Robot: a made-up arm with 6 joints.
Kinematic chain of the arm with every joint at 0, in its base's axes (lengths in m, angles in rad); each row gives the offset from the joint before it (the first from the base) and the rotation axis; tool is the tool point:
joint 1: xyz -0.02 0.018 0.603 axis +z
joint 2: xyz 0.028 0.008 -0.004 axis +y
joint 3: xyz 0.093 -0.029 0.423 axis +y
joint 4: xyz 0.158 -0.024 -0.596 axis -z
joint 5: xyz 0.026 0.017 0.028 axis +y
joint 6: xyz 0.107 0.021 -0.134 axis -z
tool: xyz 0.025 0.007 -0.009
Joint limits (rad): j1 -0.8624..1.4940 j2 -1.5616..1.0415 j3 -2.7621..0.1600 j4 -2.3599..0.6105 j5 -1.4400..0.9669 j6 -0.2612..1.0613
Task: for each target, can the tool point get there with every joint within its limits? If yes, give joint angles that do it. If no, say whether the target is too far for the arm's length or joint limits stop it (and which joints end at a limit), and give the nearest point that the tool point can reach.
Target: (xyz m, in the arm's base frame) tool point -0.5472 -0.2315 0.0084
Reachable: no: joint limits stop it (at a limit: joint 2, joint 3, joint 4) | nearest point -0.1874 -0.0612 0.2282 | short by 0.455 m
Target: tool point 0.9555 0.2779 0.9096
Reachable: yes | joints 0.2560 0.3102 -1.6627 -1.8806 0.5542 0.3033
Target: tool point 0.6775 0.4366 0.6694
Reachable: yes | joints 0.3357 0.3717 -1.2985 -1.7261 -0.6753 0.2216
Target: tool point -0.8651 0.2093 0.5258
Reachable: no: joint limits stop it (at a limit: joint 2, joint 3, joint 5) | nearest point -0.9402 0.2263 0.5546 | short by 0.082 m
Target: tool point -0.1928 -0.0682 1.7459
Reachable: yes | joints 1.1226 -0.4363 -2.4782 -0.8353 -0.1717 0.0524
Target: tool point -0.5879 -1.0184 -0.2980
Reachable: no: too far | nearest point -0.5134 -0.8824 0.5450 | short by 0.857 m
